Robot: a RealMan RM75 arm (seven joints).
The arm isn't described. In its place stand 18 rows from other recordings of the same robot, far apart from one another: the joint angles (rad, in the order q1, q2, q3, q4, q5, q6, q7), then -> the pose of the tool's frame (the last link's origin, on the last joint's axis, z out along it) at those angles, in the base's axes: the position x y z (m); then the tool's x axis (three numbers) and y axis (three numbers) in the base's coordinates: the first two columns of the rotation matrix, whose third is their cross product.
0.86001 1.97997 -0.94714 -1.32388 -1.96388 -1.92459 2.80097 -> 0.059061 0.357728 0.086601 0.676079 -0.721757 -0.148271 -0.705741 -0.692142 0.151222
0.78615 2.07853 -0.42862 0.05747 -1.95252 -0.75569 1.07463 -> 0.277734 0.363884 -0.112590 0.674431 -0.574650 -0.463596 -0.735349 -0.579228 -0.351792
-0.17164 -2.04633 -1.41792 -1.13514 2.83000 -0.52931 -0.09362 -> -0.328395 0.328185 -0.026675 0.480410 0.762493 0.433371 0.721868 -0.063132 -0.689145
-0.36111 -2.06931 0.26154 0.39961 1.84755 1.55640 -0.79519 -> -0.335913 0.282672 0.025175 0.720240 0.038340 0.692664 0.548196 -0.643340 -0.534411
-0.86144 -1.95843 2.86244 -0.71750 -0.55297 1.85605 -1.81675 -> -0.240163 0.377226 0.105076 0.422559 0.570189 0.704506 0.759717 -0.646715 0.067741
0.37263 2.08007 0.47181 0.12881 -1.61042 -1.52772 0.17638 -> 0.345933 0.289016 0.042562 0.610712 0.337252 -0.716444 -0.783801 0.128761 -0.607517
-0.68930 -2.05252 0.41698 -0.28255 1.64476 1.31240 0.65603 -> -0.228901 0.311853 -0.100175 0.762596 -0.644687 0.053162 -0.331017 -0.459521 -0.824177
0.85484 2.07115 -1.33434 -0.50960 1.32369 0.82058 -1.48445 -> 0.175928 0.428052 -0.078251 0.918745 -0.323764 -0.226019 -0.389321 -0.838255 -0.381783
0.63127 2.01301 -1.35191 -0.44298 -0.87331 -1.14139 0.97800 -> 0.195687 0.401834 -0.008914 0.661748 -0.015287 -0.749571 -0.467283 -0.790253 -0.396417
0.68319 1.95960 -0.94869 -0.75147 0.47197 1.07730 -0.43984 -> 0.313280 0.410860 0.051721 0.305427 -0.900479 -0.309598 -0.825214 -0.088081 -0.557910
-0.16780 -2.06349 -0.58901 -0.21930 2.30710 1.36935 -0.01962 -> -0.350122 0.228851 -0.035733 0.787601 -0.051485 0.614031 0.583858 -0.256176 -0.770379
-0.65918 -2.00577 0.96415 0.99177 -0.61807 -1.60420 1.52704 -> -0.248758 0.364669 0.037417 0.947656 0.220187 -0.231226 0.180574 -0.966835 -0.180617
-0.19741 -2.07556 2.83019 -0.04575 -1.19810 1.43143 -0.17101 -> -0.392313 0.220320 0.005600 0.816114 0.000715 0.577891 0.571467 -0.149691 -0.806857
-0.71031 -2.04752 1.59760 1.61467 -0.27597 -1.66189 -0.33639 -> -0.112522 0.362740 0.024206 0.440393 0.879868 0.178568 0.676556 -0.194488 -0.710244
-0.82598 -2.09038 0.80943 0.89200 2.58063 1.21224 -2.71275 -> -0.205964 0.436413 0.021479 0.338785 0.855489 0.391617 0.922275 -0.219628 -0.318076
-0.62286 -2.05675 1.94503 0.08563 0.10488 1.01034 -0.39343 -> -0.280570 0.362352 -0.065057 0.859364 0.057877 0.508078 0.423326 -0.637883 -0.643351
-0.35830 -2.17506 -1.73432 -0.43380 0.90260 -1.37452 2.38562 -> -0.224349 0.292367 -0.072759 0.588989 0.007708 0.808104 0.447593 -0.835686 -0.318259
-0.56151 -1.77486 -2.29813 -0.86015 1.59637 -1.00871 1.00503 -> -0.249393 0.442552 0.201323 0.417257 0.323509 0.849258 0.882584 -0.367040 -0.293814
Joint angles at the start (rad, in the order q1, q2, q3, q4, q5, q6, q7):
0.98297 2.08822 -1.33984 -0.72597 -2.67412 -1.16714 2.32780
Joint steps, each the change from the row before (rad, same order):
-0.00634 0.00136 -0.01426 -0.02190 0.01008 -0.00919 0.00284
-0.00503 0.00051 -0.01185 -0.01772 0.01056 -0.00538 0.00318
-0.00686 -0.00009 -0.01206 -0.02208 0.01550 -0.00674 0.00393
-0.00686 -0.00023 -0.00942 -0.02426 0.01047 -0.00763 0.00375
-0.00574 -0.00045 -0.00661 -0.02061 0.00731 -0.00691 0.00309
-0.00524 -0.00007 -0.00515 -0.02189 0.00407 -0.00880 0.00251
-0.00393 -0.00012 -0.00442 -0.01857 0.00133 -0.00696 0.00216
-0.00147 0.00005 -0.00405 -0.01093 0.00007 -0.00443 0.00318
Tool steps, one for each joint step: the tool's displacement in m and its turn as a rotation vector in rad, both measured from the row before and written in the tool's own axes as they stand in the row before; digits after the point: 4 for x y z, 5 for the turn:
-0.0025 0.0025 -0.0016 -0.00366 -0.00651 -0.00942
-0.0024 0.0019 -0.0014 -0.00267 -0.00801 -0.00623
-0.0028 0.0022 -0.0020 -0.00493 -0.01251 -0.00427
-0.0028 0.0015 -0.0025 -0.00159 -0.01148 -0.00538
-0.0022 0.0010 -0.0023 -0.00061 -0.00908 -0.00432
-0.0022 0.0009 -0.0026 0.00043 -0.00759 -0.00610
-0.0019 0.0006 -0.0023 0.00227 -0.00552 -0.00645
-0.0014 0.0005 -0.0013 0.00166 -0.00214 -0.00412

